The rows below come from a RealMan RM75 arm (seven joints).
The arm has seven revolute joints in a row. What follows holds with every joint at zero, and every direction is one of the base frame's.
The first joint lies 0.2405 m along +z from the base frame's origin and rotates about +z.
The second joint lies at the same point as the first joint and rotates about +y.
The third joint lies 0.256 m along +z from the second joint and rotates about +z.
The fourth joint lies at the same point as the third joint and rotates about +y.
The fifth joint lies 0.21 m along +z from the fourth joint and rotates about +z.
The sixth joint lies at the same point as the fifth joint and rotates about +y.
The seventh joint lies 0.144 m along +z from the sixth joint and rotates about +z.
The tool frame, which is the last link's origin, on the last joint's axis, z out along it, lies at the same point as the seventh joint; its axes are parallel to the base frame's.
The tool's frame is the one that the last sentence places.
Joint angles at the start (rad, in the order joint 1, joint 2, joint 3, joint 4, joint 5, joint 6, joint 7):
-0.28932, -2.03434, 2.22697, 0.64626, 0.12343, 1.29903, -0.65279
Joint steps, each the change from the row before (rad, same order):
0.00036, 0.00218, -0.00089, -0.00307, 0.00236, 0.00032, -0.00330
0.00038, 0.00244, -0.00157, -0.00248, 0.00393, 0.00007, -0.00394
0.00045, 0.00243, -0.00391, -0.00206, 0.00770, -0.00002, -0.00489
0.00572, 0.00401, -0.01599, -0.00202, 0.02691, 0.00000, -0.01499
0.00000, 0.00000, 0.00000, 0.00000, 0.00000, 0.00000, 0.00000
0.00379, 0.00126, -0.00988, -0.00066, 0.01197, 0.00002, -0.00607
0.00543, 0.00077, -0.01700, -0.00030, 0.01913, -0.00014, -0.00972
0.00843, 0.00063, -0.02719, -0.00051, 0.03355, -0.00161, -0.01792
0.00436, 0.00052, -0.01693, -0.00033, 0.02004, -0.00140, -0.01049
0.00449, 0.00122, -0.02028, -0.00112, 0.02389, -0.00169, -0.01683
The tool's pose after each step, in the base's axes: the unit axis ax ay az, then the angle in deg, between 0 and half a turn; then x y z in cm. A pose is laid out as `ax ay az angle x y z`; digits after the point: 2 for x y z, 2 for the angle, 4 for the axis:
-0.8502 -0.1412 -0.5071 157.92 -19.08 26.01 -7.91
-0.8514 -0.1423 -0.5049 157.97 -19.23 26.01 -7.87
-0.8528 -0.1428 -0.5023 158.07 -19.39 26.02 -7.82
-0.8558 -0.1449 -0.4966 158.29 -19.76 25.97 -7.70
-0.8558 -0.1449 -0.4966 158.29 -19.76 25.97 -7.70
-0.8567 -0.1462 -0.4946 158.20 -19.94 25.97 -7.61
-0.8577 -0.1481 -0.4924 158.05 -20.17 25.99 -7.48
-0.8597 -0.1519 -0.4877 157.96 -20.54 26.00 -7.32
-0.8609 -0.1541 -0.4848 157.86 -20.76 26.04 -7.22
-0.8622 -0.1584 -0.4811 157.84 -21.04 26.10 -7.07

